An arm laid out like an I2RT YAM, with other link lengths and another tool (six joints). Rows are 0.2 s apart.
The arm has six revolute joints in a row. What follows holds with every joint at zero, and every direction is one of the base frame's.
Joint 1 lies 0.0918 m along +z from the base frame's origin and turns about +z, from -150 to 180 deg.
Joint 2 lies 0.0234 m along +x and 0.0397 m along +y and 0.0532 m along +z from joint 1 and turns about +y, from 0 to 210 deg.
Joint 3 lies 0.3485 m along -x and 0.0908 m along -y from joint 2 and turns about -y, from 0 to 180 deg.
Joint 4 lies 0.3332 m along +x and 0.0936 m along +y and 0.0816 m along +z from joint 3 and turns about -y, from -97 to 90 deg.
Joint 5 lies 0.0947 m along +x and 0.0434 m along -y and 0.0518 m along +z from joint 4 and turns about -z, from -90 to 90 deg.
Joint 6 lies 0.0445 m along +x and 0.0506 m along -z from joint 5 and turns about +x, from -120 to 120 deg.
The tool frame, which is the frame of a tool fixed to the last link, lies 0.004 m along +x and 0.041 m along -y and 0.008 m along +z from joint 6; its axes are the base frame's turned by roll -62.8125, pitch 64.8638 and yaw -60.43 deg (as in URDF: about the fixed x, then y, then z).
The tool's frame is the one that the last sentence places.
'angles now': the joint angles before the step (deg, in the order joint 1, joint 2, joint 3, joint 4, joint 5, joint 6). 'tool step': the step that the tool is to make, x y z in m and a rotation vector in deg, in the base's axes. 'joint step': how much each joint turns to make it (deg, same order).
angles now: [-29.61 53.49 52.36 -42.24 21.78 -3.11]
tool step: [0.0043 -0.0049 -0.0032 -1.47 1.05 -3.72]
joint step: [0.00 1.74 0.01 0.99 3.93 1.39]
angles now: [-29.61 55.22 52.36 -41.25 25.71 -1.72]
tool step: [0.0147 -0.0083 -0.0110 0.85 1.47 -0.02]
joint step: [0.01 3.17 -0.01 1.47 0.01 0.04]
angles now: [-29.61 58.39 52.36 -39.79 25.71 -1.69]
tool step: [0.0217 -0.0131 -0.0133 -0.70 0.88 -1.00]
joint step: [-0.01 4.59 0.00 4.18 1.44 -0.01]
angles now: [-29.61 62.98 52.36 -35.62 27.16 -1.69]
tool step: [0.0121 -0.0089 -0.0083 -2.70 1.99 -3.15]
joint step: [0.00 3.31 0.01 2.91 4.59 -0.01]
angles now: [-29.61 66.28 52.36 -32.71 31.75 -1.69]
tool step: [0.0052 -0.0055 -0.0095 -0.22 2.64 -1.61]
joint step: [-0.28 2.16 0.00 0.00 2.01 -0.03]
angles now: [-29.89 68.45 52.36 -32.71 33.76 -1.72]
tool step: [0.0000 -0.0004 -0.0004 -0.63 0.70 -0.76]
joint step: [0.00 0.26 0.00 -0.03 1.17 -0.02]
